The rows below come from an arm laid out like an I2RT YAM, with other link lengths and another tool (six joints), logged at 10 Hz.
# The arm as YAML. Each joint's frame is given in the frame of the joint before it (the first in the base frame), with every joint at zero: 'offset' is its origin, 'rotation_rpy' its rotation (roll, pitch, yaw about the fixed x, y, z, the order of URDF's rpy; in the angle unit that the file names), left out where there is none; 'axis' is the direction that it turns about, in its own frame. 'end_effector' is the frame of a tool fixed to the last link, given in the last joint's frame.
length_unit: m
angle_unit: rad
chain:
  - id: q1
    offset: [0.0, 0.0, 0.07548]
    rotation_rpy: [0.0, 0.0, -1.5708]
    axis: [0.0, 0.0, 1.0]
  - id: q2
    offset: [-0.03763, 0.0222, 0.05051]
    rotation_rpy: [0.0, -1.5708, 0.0]
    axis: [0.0, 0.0, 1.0]
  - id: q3
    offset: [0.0, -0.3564, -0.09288]
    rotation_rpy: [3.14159, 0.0, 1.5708]
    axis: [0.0, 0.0, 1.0]
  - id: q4
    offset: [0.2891, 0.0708, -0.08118]
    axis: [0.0, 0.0, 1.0]
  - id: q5
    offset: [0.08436, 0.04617, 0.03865]
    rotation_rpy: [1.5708, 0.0, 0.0]
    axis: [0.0, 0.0, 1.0]
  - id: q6
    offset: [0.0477, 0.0, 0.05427]
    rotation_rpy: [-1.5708, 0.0, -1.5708]
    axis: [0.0, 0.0, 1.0]
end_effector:
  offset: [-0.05, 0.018, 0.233]
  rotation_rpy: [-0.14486, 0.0, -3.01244]
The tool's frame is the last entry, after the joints.
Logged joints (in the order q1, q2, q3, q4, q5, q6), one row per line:
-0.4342 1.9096 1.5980 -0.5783 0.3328 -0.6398
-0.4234 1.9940 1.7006 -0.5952 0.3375 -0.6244
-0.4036 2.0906 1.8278 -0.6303 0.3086 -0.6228
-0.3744 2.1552 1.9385 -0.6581 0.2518 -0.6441
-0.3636 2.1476 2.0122 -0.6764 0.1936 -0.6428
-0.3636 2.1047 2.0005 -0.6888 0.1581 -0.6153
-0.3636 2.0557 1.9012 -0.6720 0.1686 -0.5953
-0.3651 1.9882 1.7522 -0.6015 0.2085 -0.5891
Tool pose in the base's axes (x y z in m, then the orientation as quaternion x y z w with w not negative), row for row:
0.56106 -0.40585 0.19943 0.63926 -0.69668 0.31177 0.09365
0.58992 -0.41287 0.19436 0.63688 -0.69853 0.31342 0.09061
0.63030 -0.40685 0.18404 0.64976 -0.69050 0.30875 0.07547
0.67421 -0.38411 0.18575 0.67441 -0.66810 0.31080 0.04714
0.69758 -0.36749 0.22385 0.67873 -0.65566 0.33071 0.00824
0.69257 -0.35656 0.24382 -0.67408 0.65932 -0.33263 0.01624
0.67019 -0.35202 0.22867 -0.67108 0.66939 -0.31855 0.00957
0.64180 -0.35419 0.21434 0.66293 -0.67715 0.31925 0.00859
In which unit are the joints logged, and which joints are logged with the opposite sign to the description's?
The joints are logged in radians. Opposite sign: none.
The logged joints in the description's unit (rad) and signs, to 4 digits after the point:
-0.4342 1.9096 1.5980 -0.5783 0.3328 -0.6398
-0.4234 1.9940 1.7006 -0.5952 0.3375 -0.6244
-0.4036 2.0906 1.8278 -0.6303 0.3086 -0.6228
-0.3744 2.1552 1.9385 -0.6581 0.2518 -0.6441
-0.3636 2.1476 2.0122 -0.6764 0.1936 -0.6428
-0.3636 2.1047 2.0005 -0.6888 0.1581 -0.6153
-0.3636 2.0557 1.9012 -0.6720 0.1686 -0.5953
-0.3651 1.9882 1.7522 -0.6015 0.2085 -0.5891

